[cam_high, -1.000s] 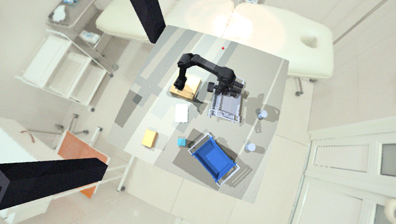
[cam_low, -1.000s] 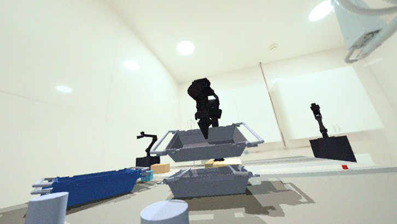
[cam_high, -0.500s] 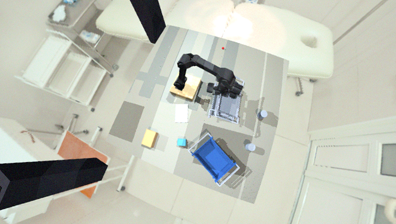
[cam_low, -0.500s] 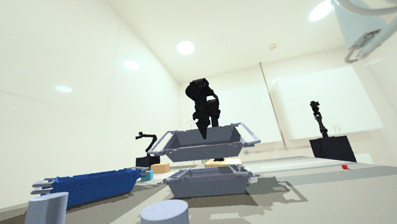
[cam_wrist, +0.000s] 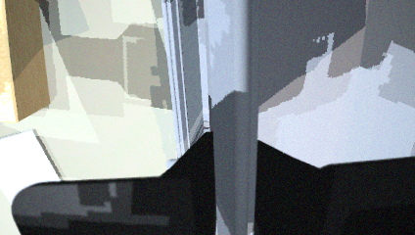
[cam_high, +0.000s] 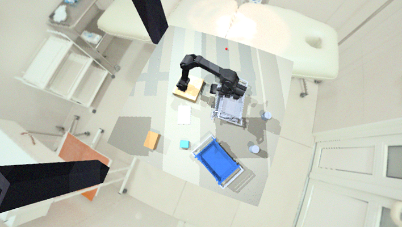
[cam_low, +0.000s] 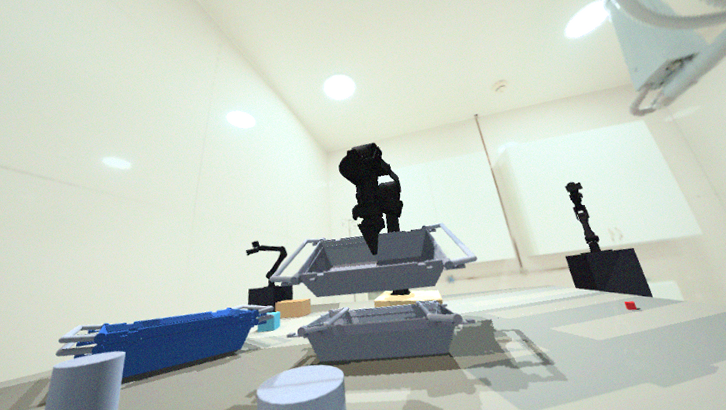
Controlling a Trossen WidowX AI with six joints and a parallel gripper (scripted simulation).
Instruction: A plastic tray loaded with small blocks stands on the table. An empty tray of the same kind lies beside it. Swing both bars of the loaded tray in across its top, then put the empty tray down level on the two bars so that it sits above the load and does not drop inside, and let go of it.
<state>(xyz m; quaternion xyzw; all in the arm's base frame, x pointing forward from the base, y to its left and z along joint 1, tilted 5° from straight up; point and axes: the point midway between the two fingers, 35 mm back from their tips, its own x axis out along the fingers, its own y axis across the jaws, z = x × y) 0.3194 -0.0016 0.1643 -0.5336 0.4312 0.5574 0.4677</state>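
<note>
My gripper tip is 80 mm short of the grey tray, 10 mm to the right of it and 10 mm above it. From my gripper tip the other things lie so: cyan block: 130 mm behind, 400 mm to the right, 160 mm below; white card: 230 mm behind, 190 mm to the right, 180 mm below; red block: 150 mm behind, 520 mm to the left, 170 mm below.
</note>
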